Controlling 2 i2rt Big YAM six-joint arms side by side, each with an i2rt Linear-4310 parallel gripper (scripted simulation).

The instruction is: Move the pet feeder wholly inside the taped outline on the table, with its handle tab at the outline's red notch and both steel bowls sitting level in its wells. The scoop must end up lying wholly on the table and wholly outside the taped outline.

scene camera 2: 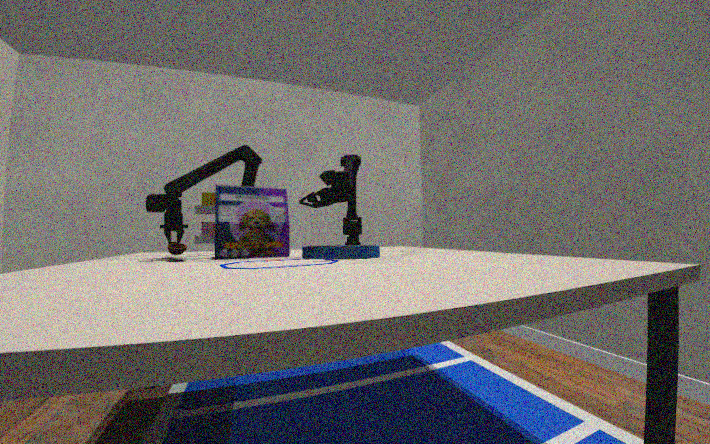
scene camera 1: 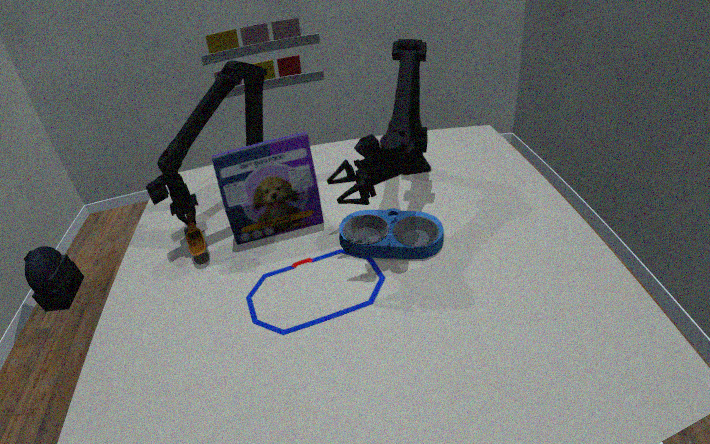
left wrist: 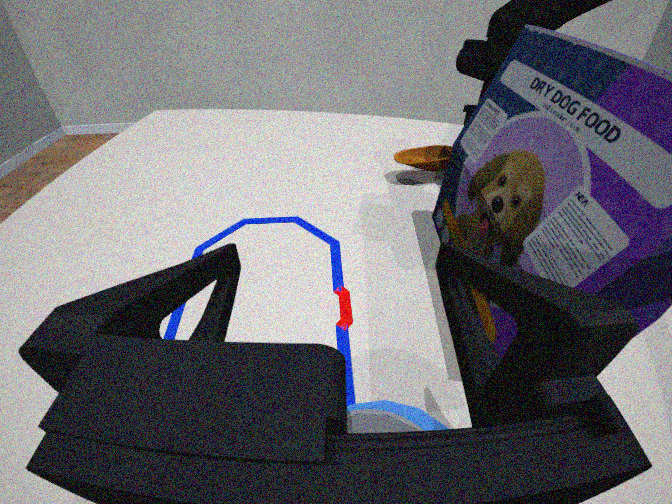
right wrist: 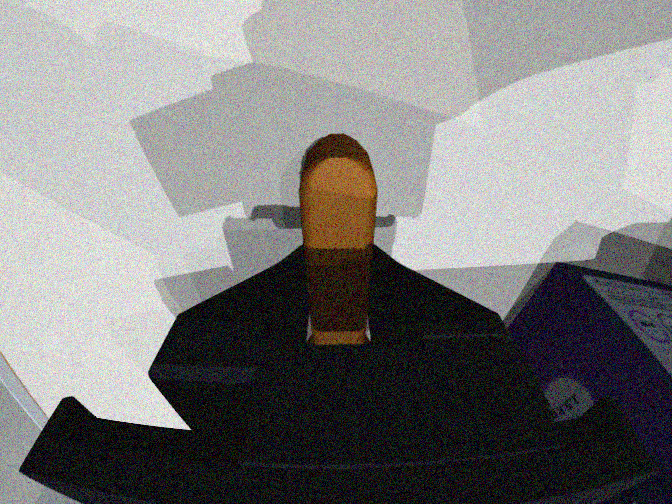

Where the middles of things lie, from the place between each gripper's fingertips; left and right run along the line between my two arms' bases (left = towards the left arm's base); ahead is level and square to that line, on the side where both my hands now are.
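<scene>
Left hand [scene camera 1: 332, 191]: 22 cm above the blue pet feeder [scene camera 1: 389, 247], 3 cm past it, 16 cm to the right of it. From that hand, orange scoop [right wrist: 338, 192]: 48 cm to the right, 16 cm behind, 19 cm below; blue taped outline [left wrist: 343, 345]: 23 cm below, 12 cm ahead, 11 cm to the right.
Right hand: 1 cm above the orange scoop, 9 cm short of it, 3 cm to the right of it. From that hand, blue pet feeder: 67 cm to the left, 22 cm ahead, 4 cm below; blue taped outline: 40 cm to the left, 36 cm ahead, 5 cm below.
</scene>
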